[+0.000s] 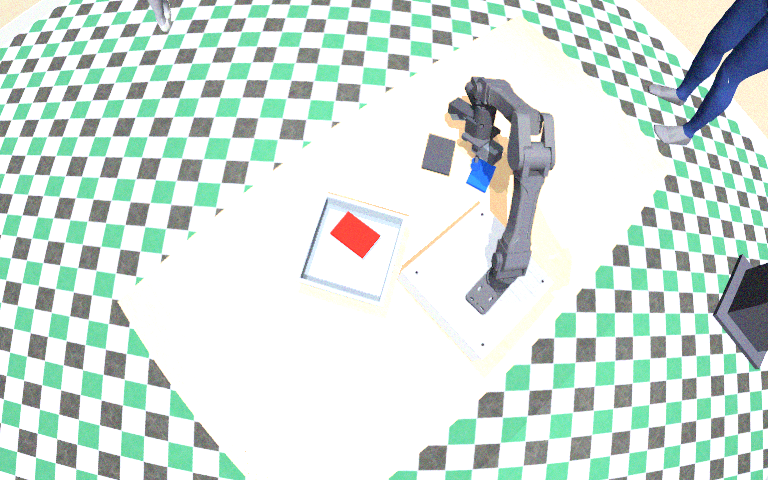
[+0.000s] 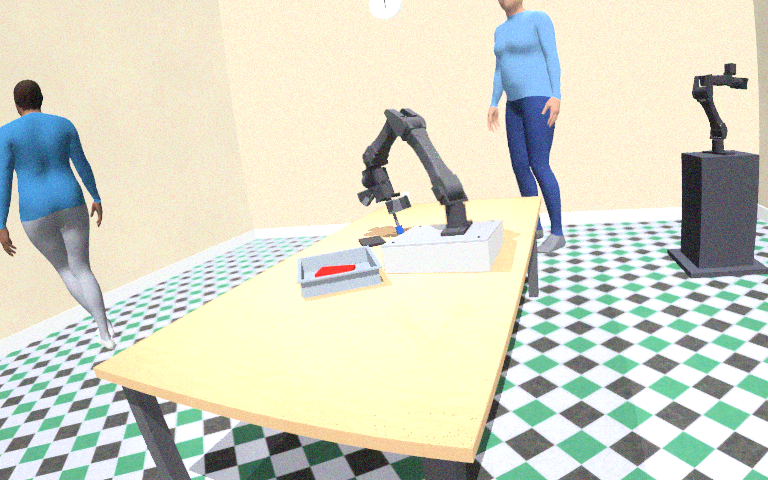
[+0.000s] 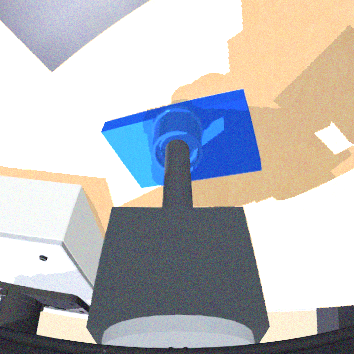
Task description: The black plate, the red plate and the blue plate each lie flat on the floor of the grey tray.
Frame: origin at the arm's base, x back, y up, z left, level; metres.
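Where they show: hand at its tool point: point(image 1: 475, 166) point(image 2: 400, 232) point(image 3: 176, 128); arm's base at its link origin: point(image 1: 497, 280) point(image 2: 457, 229) point(image 3: 22, 291).
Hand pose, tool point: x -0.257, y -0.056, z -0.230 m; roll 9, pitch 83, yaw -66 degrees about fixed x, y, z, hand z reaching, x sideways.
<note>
Each offset is from my tool point to the top centre of the thing.
The blue plate @(dx +0.028, dy -0.009, dz -0.002 m) point(image 1: 478, 179) point(image 2: 399, 230) point(image 3: 228, 151) lies on the table beside the arm's white base. My suction cup point(image 1: 481, 163) point(image 2: 397, 225) point(image 3: 178, 135) stands right over its middle, at or just above its top face, and holds nothing. The black plate @(dx -0.101, dy -0.010, dz +0.044 m) point(image 1: 439, 154) point(image 2: 372, 240) point(image 3: 63, 24) lies flat on the table just left of it. The red plate @(dx -0.091, dy -0.006, dz +0.389 m) point(image 1: 354, 233) point(image 2: 334, 270) lies flat on the floor of the grey tray @(dx -0.063, dy +0.030, dz +0.429 m) point(image 1: 314, 242) point(image 2: 340, 287), which sits further left on the table.
The arm's white base box point(image 1: 435, 305) point(image 2: 435, 252) point(image 3: 31, 207) stands between the tray and the plates. A person in blue point(image 2: 526, 103) stands behind the table, another point(image 2: 74, 207) at the far left. A black stand point(image 2: 692, 207) is on the right.
</note>
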